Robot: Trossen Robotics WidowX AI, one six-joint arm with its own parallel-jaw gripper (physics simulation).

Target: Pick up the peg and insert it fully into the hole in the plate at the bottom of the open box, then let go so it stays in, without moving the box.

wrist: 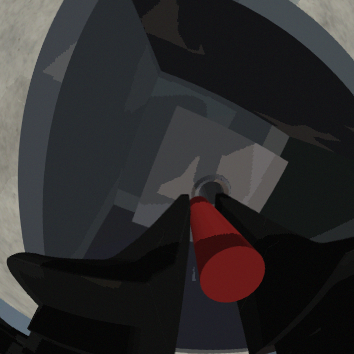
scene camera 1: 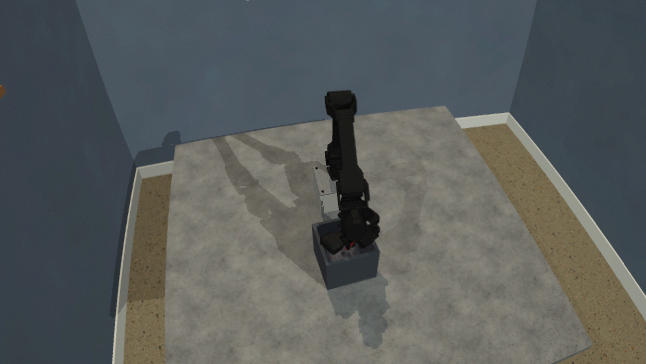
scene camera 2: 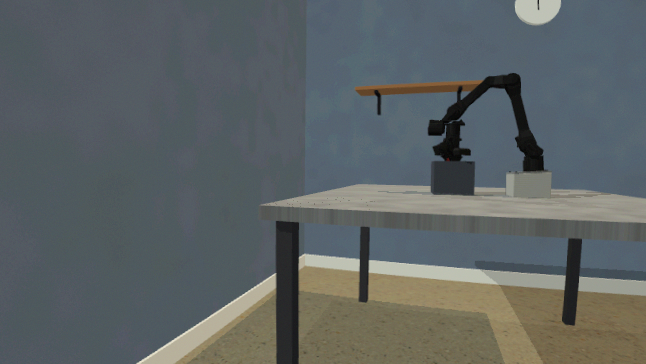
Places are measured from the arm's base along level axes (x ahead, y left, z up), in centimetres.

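Pixels of known places: gripper, fingertip midpoint: (wrist: pixel 201 201) (scene camera 1: pixel 350 247); arm's base, link origin: (scene camera 1: pixel 337 172) (scene camera 2: pixel 534 171).
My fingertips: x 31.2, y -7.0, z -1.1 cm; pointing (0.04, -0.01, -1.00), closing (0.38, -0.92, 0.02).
Ahead of a thing's pixels: the offset from my fingertips to its middle. "spot": to the spot under its first point. Level surfaces: height alone.
The red peg @[dx +0.1, dy +0.1, dz +2.2 cm] (scene camera 1: pixel 351 245) (scene camera 2: pixel 448 159) (wrist: pixel 231 270) is held between the fingers of my black gripper (scene camera 1: pixel 349 243) (scene camera 2: pixel 451 159) (wrist: pixel 201 201), which is shut on it. In the wrist view the peg's round near end faces the camera and its far end narrows away between the fingertips. The open dark grey box @[dx -0.6, dy -1.5, dz -2.1 cm] (scene camera 1: pixel 352 271) (scene camera 2: pixel 452 178) (wrist: pixel 75 150) is below my gripper. The grey plate @[dx -0.6, dy -1.5, dz -5.6 cm] (wrist: pixel 175 145) lies at the box's bottom, and its round hole @[spot: dx -1.1, dy -2.2, dz -5.2 cm] (wrist: pixel 212 190) shows just beyond the fingertips, partly hidden. The peg's far end appears beside the hole's near left edge; its height above the plate is unclear.
The box walls surround the fingers' working space. The arm's white base block (scene camera 1: pixel 330 202) (scene camera 2: pixel 528 184) stands beside the box on the grey table @[dz -9.0 cm] (scene camera 1: pixel 225 300) (scene camera 2: pixel 400 212). A wooden shelf (scene camera 2: pixel 415 88) is on the wall behind.
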